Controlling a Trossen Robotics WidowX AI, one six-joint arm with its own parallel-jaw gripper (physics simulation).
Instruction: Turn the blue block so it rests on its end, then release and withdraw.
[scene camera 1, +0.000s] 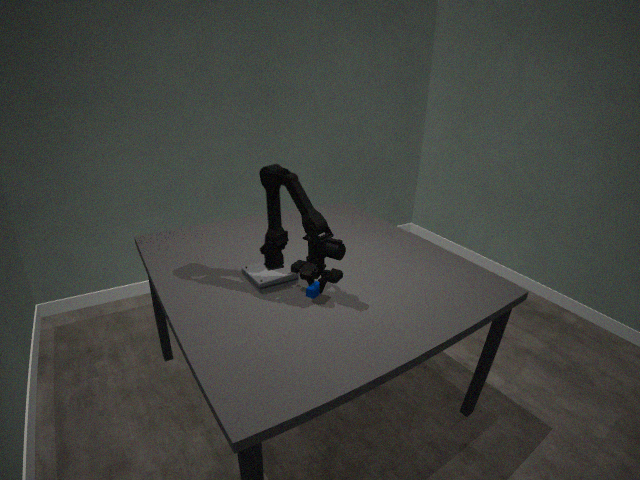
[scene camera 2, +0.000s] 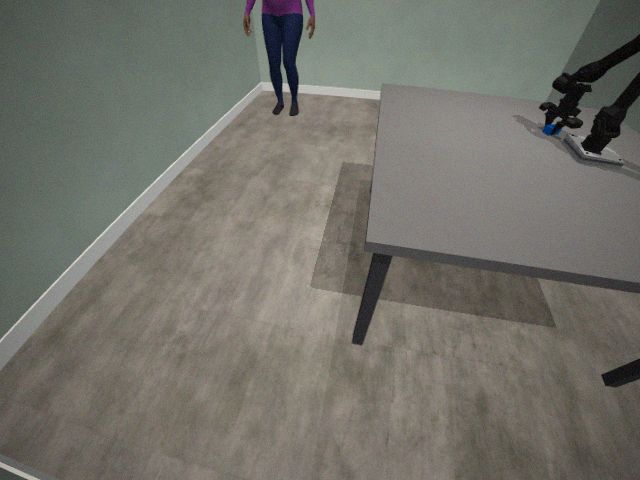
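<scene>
The small blue block (scene camera 1: 312, 291) (scene camera 2: 551, 130) is at the table top, in front of the arm's pale base plate. It is partly covered by the fingers, and its exact tilt and whether it touches the table are too small to tell. My black gripper (scene camera 1: 316, 287) (scene camera 2: 551, 128) points down with one finger on each side of the block. The fingers stand partly apart and are shut on the block.
The arm's pale base plate (scene camera 1: 279, 279) (scene camera 2: 585, 154) is bolted close beside the block on the grey table (scene camera 1: 330, 356) (scene camera 2: 465, 196). The arm arches above it. A person (scene camera 2: 282, 41) in a purple top and blue trousers stands by the far wall, away from the table.
</scene>
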